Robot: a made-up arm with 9 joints. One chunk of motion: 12 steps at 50 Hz.
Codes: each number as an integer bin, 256 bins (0 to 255) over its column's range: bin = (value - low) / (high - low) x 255, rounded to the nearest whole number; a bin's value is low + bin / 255 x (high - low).
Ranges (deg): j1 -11..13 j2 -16..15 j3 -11..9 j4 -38..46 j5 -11..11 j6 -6..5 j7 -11..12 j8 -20..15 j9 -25..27
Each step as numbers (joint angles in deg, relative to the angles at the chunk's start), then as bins.
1 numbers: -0.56 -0.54 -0.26 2.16 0.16 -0.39 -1.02 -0.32 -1.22
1 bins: 111 127 137 122 129 130 111 143 117
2 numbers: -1.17 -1.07 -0.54 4.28 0.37 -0.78 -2.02 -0.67 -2.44
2 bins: 104 123 133 128 132 121 100 141 111
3 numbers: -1.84 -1.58 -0.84 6.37 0.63 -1.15 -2.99 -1.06 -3.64
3 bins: 97 119 130 135 135 112 89 138 105
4 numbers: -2.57 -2.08 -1.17 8.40 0.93 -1.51 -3.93 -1.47 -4.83
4 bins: 90 115 125 141 138 104 78 135 99
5 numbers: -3.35 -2.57 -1.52 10.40 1.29 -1.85 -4.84 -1.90 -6.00
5 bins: 81 110 121 147 142 96 68 132 93
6 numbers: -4.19 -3.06 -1.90 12.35 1.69 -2.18 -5.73 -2.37 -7.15
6 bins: 72 106 116 153 147 89 58 128 88
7 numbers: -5.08 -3.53 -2.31 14.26 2.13 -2.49 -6.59 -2.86 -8.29
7 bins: 63 103 111 159 152 81 49 125 82
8 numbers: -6.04 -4.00 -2.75 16.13 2.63 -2.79 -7.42 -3.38 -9.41
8 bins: 53 99 105 164 158 74 40 121 76
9 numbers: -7.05 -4.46 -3.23 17.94 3.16 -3.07 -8.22 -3.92 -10.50
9 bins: 42 95 99 170 164 68 31 117 71
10 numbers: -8.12 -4.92 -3.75 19.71 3.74 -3.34 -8.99 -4.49 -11.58
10 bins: 31 91 92 175 171 62 22 113 66
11 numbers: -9.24 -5.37 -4.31 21.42 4.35 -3.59 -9.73 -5.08 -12.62
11 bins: 19 87 85 180 178 56 14 109 61
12 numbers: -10.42 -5.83 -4.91 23.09 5.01 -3.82 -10.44 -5.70 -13.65
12 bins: 6 84 78 185 186 51 6 104 56
